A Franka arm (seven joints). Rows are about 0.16 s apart.
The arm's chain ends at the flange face. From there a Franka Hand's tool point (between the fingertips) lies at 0.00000 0.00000 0.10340 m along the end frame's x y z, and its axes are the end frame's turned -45 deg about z.
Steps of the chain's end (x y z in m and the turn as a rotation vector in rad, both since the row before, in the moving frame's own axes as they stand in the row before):
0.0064, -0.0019, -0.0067, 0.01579, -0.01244, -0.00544
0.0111, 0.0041, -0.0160, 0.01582, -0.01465, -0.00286
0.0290, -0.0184, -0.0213, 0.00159, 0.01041, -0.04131
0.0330, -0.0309, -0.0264, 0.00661, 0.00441, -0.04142
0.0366, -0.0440, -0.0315, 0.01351, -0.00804, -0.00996
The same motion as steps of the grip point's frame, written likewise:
0.0061, 0.0011, -0.0067, 0.01996, 0.00237, -0.00544
0.0050, 0.0085, -0.0160, 0.02155, 0.00083, -0.00286
0.0344, 0.0081, -0.0213, -0.00624, 0.00849, -0.04131
0.0460, 0.0013, -0.0264, 0.00156, 0.00779, -0.04142
0.0574, -0.0068, -0.0315, 0.01524, 0.00387, -0.00996

